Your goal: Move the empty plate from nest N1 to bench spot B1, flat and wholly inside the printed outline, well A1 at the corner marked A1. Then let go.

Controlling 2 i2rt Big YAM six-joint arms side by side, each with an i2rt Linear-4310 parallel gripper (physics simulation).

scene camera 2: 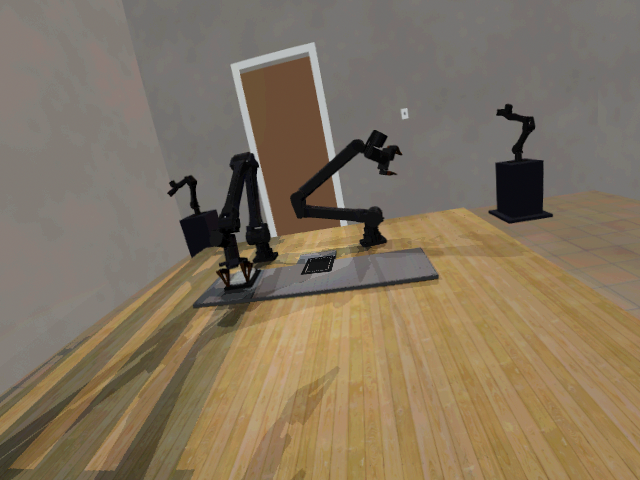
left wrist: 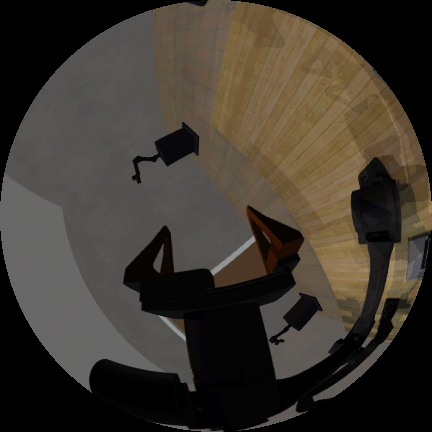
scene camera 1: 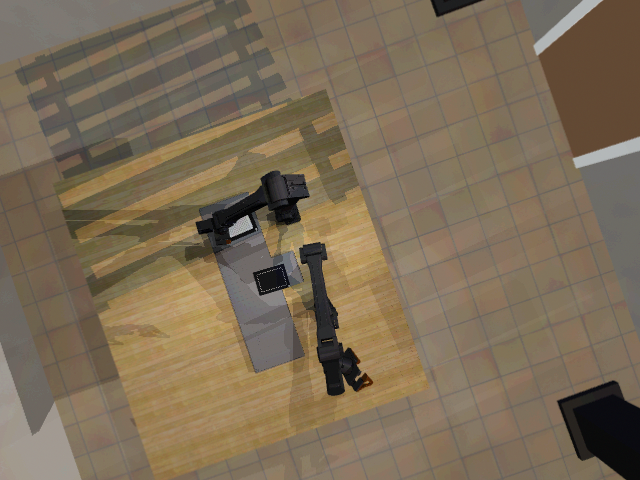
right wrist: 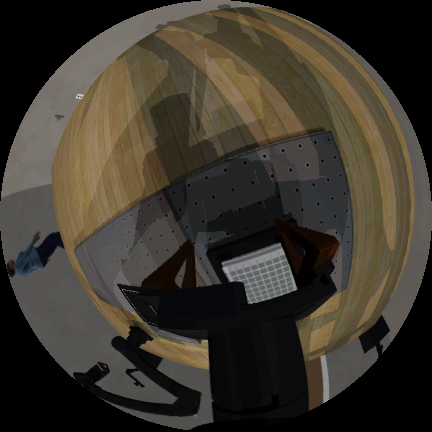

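Where they show: left gripper, between the fingertips: (scene camera 2: pixel 398 164) (left wrist: pixel 205 219) (scene camera 1: pixel 365 372); right gripper, between the fingertips: (scene camera 2: pixel 237 284) (scene camera 1: pixel 221 234) (right wrist: pixel 232 233); left arm's base, origin of its link: (scene camera 2: pixel 373 242) (left wrist: pixel 379 185) (right wrist: pixel 140 331); right arm's base, origin of its link: (scene camera 2: pixel 265 258) (scene camera 1: pixel 290 212).
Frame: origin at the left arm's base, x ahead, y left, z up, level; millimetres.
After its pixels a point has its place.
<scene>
The white gridded plate (scene camera 1: pixel 241 227) {x 143, y -603, z 39 mm} (scene camera 2: pixel 239 279) {x 197, y -627, z 39 mm} (right wrist: pixel 260 275) {x 185, y -626, z 38 mm} sits flat in black nest N1 (right wrist: pixel 245 242) {x 229, y -628, z 25 mm} on the grey perforated board. My right gripper (scene camera 2: pixel 235 280) {x 250, y -625, z 39 mm} (right wrist: pixel 232 233) {x 250, y -625, z 39 mm} is open above the plate, its fingers to either side of it and low in scene camera 2; a gap between fingers and plate shows on the left in the right wrist view. The corner marks are too small to read. Spot B1, a black pad (scene camera 1: pixel 271 279) {x 160, y -290, z 15 mm} (scene camera 2: pixel 318 265) {x 173, y -292, z 15 mm} with a dashed white outline, has nothing on it. My left gripper (scene camera 1: pixel 363 368) {x -49, y 197, z 343 mm} (scene camera 2: pixel 397 162) {x -49, y 197, z 343 mm} (left wrist: pixel 205 219) {x -49, y 197, z 343 mm} is open and empty, raised away from the board.
The grey board (scene camera 1: pixel 268 330) {x 317, y -69, z 13 mm} (scene camera 2: pixel 392 266) {x 345, y -23, z 13 mm} lies on the wooden table (scene camera 1: pixel 180 392) {x 897, y -33, z 0 mm} (scene camera 2: pixel 361 372) {x 825, y -268, z 0 mm}. The left arm (scene camera 1: pixel 320 294) {x -66, y -163, z 400 mm} (scene camera 2: pixel 330 173) {x -31, y -143, z 366 mm} stands beside the board near B1. Other small arms on dark pedestals (scene camera 2: pixel 519 188) stand off the table.
</scene>
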